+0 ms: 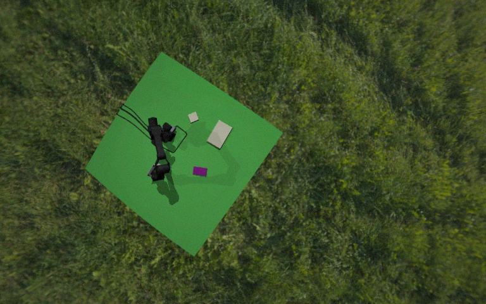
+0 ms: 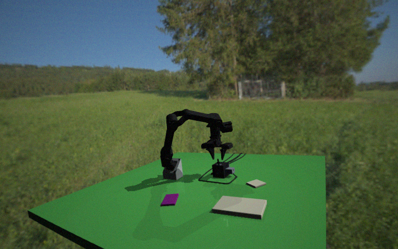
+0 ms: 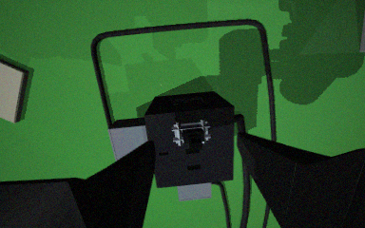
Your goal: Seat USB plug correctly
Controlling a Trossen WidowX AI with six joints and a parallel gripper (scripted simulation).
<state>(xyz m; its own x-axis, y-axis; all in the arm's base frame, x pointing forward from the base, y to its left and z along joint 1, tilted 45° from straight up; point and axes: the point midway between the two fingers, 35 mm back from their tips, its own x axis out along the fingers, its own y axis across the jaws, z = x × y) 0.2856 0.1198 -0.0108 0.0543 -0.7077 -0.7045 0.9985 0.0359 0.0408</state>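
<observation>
The silver USB plug is 2 cm below my gripper tip. Round my gripper tip: purple flat block: 8 cm behind, 36 cm to the right, 10 cm below; then beige tile: 24 cm ahead, 5 cm to the right, 10 cm below; then beige slab: 26 cm ahead, 31 cm to the right, 10 cm below.
</observation>
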